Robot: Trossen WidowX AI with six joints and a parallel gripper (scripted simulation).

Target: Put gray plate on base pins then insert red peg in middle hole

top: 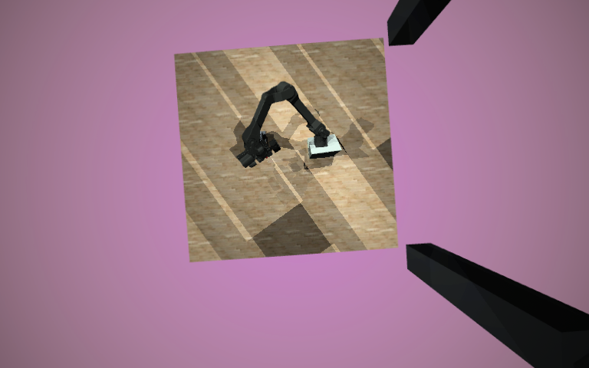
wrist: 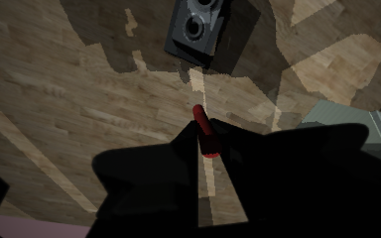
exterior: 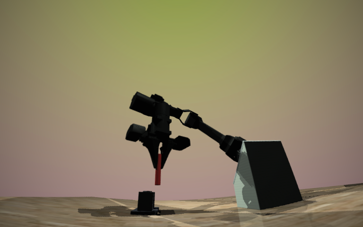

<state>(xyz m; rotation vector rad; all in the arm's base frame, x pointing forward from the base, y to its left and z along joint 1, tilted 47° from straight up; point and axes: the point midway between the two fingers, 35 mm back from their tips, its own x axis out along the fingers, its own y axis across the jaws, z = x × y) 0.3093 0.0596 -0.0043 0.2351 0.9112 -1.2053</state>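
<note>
Now: gripper tip 11 cm to the left of the gray plate, 7 cm above it and 4 cm short of it. Round my gripper tip: red peg: right at my gripper tip.
</note>
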